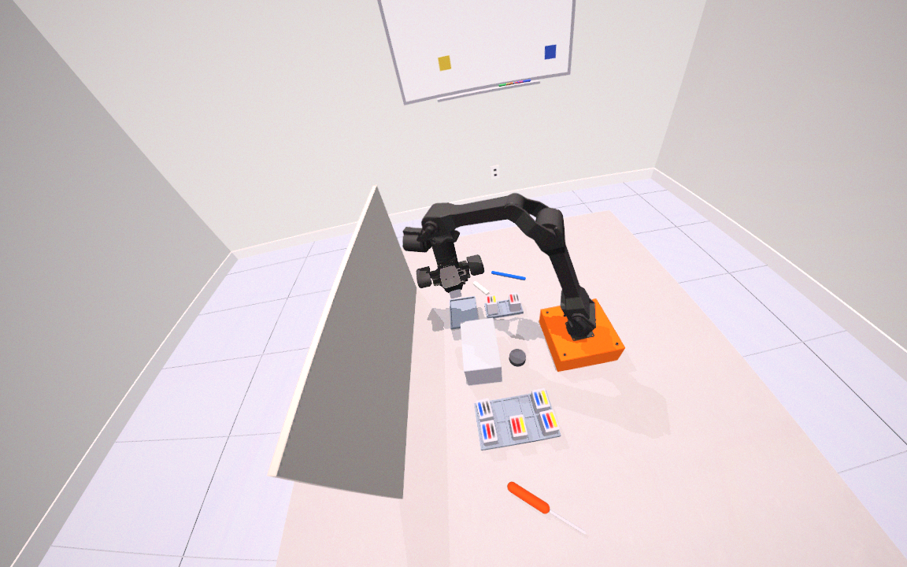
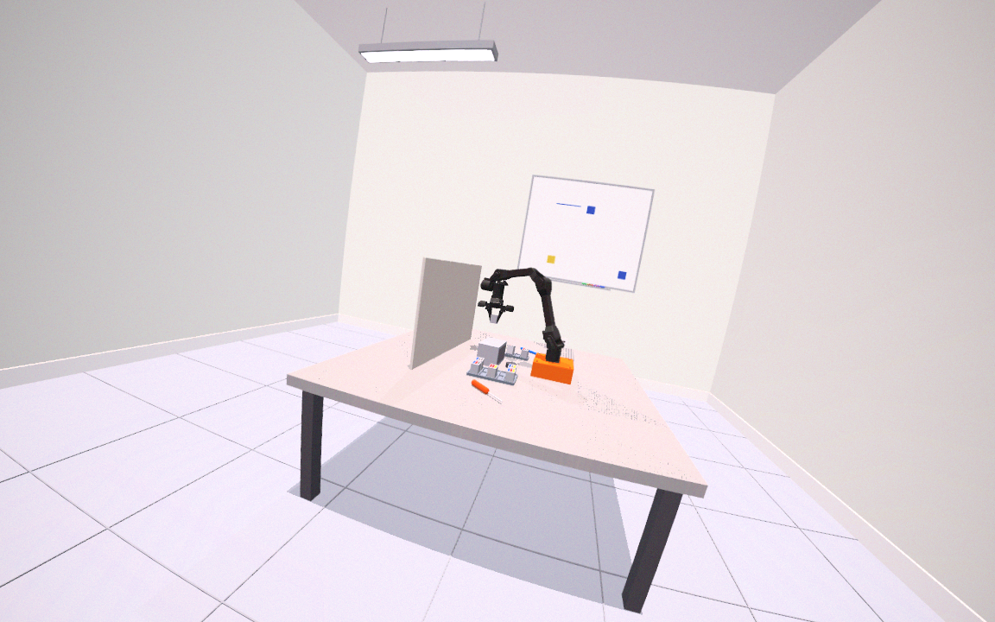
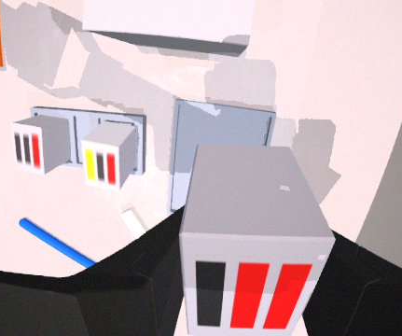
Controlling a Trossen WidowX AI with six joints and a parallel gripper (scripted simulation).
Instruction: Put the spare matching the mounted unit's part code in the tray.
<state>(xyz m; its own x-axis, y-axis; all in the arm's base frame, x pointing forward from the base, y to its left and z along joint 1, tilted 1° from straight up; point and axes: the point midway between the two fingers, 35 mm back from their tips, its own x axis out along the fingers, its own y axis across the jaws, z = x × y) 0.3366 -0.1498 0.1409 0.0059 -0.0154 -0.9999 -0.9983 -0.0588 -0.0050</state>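
My gripper tip is now 1 cm past the grey tray, 4 cm to the left of it and 16 cm above it. The rest, counted from my gripper tip: grey spare block 3 cm above; small holder 15 cm behind, 2 cm to the right, 16 cm below; white mounted unit 4 cm behind, 16 cm to the left, 12 cm below.
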